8 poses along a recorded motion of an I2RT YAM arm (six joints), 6.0 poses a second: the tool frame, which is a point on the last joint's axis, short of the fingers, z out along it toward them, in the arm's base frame.
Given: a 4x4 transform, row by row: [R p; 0 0 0 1], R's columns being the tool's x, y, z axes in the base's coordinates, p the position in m. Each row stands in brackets.
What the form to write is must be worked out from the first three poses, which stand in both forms.
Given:
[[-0.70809, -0.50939, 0.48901, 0.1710], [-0.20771, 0.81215, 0.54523, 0.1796], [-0.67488, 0.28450, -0.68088, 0.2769], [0, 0, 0, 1]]
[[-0.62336, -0.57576, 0.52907, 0.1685], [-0.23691, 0.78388, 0.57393, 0.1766], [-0.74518, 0.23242, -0.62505, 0.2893], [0, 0, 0, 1]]
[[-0.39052, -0.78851, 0.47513, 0.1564], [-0.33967, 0.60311, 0.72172, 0.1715], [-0.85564, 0.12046, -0.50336, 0.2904], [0, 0, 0, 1]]
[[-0.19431, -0.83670, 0.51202, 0.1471], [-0.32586, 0.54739, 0.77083, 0.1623], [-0.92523, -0.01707, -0.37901, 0.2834], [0, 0, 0, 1]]
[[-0.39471, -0.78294, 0.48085, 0.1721], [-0.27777, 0.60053, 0.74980, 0.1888], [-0.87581, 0.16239, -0.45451, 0.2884], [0, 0, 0, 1]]
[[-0.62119, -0.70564, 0.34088, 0.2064], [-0.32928, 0.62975, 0.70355, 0.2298], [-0.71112, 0.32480, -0.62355, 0.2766], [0, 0, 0, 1]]
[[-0.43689, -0.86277, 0.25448, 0.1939], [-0.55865, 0.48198, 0.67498, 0.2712], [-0.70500, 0.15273, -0.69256, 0.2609], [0, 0, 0, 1]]
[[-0.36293, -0.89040, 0.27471, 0.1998], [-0.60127, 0.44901, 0.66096, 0.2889], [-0.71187, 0.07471, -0.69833, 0.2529], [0, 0, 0, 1]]
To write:
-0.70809, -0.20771, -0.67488, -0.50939, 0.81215, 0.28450, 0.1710, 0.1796, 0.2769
-0.62336, -0.23691, -0.74518, -0.57576, 0.78388, 0.23242, 0.1685, 0.1766, 0.2893
-0.39052, -0.33967, -0.85564, -0.78851, 0.60311, 0.12046, 0.1564, 0.1715, 0.2904
-0.19431, -0.32586, -0.92523, -0.83670, 0.54739, -0.01707, 0.1471, 0.1623, 0.2834
-0.39471, -0.27777, -0.87581, -0.78294, 0.60053, 0.16239, 0.1721, 0.1888, 0.2884
-0.62119, -0.32928, -0.71112, -0.70564, 0.62975, 0.32480, 0.2064, 0.2298, 0.2766
-0.43689, -0.55865, -0.70500, -0.86277, 0.48198, 0.15273, 0.1939, 0.2712, 0.2609
-0.36293, -0.60127, -0.71187, -0.89040, 0.44901, 0.07471, 0.1998, 0.2889, 0.2529

